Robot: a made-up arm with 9 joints.
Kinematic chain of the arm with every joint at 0, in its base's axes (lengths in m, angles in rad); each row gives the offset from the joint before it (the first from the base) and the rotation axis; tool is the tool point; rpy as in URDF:
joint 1: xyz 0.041 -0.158 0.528 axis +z
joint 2: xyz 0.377 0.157 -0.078 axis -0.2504 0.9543 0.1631
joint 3: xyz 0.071 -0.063 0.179 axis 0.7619 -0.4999 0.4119
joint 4: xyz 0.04 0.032 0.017 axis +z
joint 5: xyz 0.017 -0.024 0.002 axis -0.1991 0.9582 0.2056
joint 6: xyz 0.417 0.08 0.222 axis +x
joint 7: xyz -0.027 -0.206 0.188 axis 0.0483 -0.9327 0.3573
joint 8: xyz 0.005 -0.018 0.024 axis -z
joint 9: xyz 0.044 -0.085 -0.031 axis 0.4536 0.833 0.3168
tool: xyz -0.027 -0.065 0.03 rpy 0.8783 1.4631 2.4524
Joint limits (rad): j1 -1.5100..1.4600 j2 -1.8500..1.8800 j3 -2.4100..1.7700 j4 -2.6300..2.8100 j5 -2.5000..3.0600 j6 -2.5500..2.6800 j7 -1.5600..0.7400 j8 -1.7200..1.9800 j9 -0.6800..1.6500
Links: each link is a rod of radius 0.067 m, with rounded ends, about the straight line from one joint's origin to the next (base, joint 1, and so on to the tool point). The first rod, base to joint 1, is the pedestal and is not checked.
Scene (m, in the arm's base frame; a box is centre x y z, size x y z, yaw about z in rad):
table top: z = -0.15
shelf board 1: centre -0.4 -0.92 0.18 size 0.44 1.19 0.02 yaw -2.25
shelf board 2: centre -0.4 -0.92 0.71 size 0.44 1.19 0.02 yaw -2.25
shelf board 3: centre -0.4 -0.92 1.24 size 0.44 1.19 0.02 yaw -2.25
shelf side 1: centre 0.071 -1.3 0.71 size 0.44 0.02 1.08 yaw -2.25
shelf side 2: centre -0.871 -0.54 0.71 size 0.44 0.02 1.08 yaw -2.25
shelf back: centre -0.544 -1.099 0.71 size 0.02 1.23 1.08 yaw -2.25
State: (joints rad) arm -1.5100 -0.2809 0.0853 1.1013 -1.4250 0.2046 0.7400 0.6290 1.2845
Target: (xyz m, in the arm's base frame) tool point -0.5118 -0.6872 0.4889
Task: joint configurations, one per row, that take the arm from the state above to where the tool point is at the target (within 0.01 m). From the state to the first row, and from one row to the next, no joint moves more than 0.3 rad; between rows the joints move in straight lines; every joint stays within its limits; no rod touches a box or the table.
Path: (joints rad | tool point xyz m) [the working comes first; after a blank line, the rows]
Joints at the target: -1.5100 -0.3723 0.4547 0.8798 -1.9912 -0.2354 0.7400 0.3533 1.2545
Straight joint move there: touches shelf board 2.

1: -1.3360 -0.1902 0.0807 0.8217 -1.5350 0.0974 0.7223 0.4706 1.3288 | -0.3056 -0.7908 0.9372
2: -1.1620 -0.0995 0.0760 0.5421 -1.6449 -0.0097 0.7047 0.3122 1.3732 | -0.3087 -0.6783 0.8784
3: -0.9880 -0.0088 0.0714 0.2625 -1.7549 -0.1169 0.6870 0.1538 1.4175 | -0.2807 -0.5153 0.8573
4: -0.8140 0.0820 0.0667 -0.0170 -1.8649 -0.2241 0.6694 -0.0046 1.4619 | -0.2205 -0.3164 0.8692
5: -0.9073 0.0116 0.1013 0.0924 -1.9356 -0.2497 0.6516 0.2087 1.3820 | -0.2736 -0.3459 0.7319
6: -1.0005 -0.0587 0.1359 0.2018 -2.0062 -0.2752 0.6339 0.4220 1.3021 | -0.2963 -0.3790 0.6019
7: -1.0938 -0.1291 0.1705 0.3112 -2.0769 -0.3008 0.6161 0.6354 1.2222 | -0.2942 -0.4177 0.4889
8: -1.3019 -0.2507 0.3126 0.5955 -2.0340 -0.2681 0.6781 0.4944 1.2384 | -0.4003 -0.5683 0.4449
9: -1.5100 -0.3723 0.4547 0.8798 -1.9912 -0.2354 0.7400 0.3533 1.2545 | -0.5118 -0.6872 0.4889

